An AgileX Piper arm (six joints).
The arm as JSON. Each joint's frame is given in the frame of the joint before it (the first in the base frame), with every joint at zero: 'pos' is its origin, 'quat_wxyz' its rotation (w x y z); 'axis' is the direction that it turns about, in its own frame. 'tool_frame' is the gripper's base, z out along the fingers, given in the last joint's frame.
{
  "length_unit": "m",
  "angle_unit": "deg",
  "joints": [
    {
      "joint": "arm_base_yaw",
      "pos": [
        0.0,
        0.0,
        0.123
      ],
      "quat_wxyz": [
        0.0,
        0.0,
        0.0,
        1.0
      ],
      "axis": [
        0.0,
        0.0,
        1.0
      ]
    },
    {
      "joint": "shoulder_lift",
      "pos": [
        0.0,
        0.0,
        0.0
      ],
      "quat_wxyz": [
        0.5,
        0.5,
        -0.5,
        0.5
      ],
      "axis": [
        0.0,
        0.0,
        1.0
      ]
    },
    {
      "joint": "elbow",
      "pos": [
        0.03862,
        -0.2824,
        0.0
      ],
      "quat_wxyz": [
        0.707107,
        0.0,
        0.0,
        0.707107
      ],
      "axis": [
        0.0,
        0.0,
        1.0
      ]
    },
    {
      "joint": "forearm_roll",
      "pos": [
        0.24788,
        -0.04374,
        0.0
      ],
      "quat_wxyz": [
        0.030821,
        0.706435,
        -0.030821,
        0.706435
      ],
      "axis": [
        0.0,
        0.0,
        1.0
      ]
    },
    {
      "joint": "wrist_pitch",
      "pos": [
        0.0,
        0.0,
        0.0
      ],
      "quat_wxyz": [
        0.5,
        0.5,
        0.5,
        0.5
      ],
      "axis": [
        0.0,
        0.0,
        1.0
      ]
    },
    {
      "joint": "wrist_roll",
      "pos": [
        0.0,
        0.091,
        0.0
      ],
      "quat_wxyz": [
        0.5,
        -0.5,
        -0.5,
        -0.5
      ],
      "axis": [
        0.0,
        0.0,
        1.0
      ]
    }
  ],
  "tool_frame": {
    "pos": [
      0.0,
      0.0,
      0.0
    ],
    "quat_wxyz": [
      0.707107,
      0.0,
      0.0,
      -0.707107
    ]
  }
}
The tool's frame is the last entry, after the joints.
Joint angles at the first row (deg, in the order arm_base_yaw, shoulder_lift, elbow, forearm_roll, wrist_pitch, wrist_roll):
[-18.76 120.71 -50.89 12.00 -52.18 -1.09]
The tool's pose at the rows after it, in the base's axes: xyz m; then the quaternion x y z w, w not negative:
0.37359 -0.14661 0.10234 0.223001 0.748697 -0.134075 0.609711
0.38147 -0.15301 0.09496 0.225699 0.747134 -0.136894 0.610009
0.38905 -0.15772 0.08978 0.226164 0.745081 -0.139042 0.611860
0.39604 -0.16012 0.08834 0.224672 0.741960 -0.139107 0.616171
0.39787 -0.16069 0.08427 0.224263 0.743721 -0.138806 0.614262
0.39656 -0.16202 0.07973 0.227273 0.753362 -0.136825 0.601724
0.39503 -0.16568 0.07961 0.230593 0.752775 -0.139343 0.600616
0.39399 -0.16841 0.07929 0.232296 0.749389 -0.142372 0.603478
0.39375 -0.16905 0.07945 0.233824 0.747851 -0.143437 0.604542
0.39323 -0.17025 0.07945 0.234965 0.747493 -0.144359 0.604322
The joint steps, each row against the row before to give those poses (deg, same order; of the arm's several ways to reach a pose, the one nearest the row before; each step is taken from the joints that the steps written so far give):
[-0.53 2.16 -2.50 0.00 0.00 0.00]
[-0.48 2.41 -2.60 0.00 0.05 -0.05]
[-0.26 1.95 -2.40 0.00 0.12 -0.16]
[0.00 1.19 -2.00 -0.09 0.17 -0.06]
[0.00 0.85 -0.60 -0.08 0.06 0.00]
[-0.29 0.28 0.00 -0.06 1.59 -0.03]
[-0.54 0.00 0.00 -0.05 0.08 0.02]
[-0.38 0.19 0.00 -0.07 -0.69 0.05]
[-0.06 0.02 0.00 0.17 -0.22 0.00]
[-0.17 0.00 0.00 0.00 0.00 0.00]

